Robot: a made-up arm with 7 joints.
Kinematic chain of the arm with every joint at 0, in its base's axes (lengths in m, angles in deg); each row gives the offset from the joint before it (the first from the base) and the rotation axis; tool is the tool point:
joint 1: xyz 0 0 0.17 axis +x
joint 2: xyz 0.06 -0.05 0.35 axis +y
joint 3: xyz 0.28 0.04 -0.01 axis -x
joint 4: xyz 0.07 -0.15 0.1 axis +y
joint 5: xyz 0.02 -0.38 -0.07 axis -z
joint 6: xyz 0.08 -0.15 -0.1 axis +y
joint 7: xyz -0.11 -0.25 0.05 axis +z
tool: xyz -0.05 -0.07 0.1
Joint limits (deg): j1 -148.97..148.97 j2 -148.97..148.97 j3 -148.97..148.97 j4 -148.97..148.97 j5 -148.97..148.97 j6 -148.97..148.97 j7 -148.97..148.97
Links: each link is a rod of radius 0.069 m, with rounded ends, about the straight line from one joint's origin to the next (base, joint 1, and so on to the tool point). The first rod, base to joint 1, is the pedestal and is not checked.
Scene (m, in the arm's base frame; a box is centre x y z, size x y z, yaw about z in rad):
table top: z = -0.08
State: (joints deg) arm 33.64 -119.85 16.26 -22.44 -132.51 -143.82 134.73
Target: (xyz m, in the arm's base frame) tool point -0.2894 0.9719 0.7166
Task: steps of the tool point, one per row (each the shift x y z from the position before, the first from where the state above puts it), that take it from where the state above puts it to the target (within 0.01 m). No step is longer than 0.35 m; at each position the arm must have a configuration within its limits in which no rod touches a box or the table.
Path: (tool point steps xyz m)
1: -0.0019 0.1993 0.1923
2: -0.0008 0.2482 0.1350
3: 0.0004 0.2808 0.0650
4: 0.0018 0.2934 -0.0135
5: 0.0035 0.2840 -0.0946
6: 0.0055 0.2518 -0.1719
7: 0.0077 0.1979 -0.2389

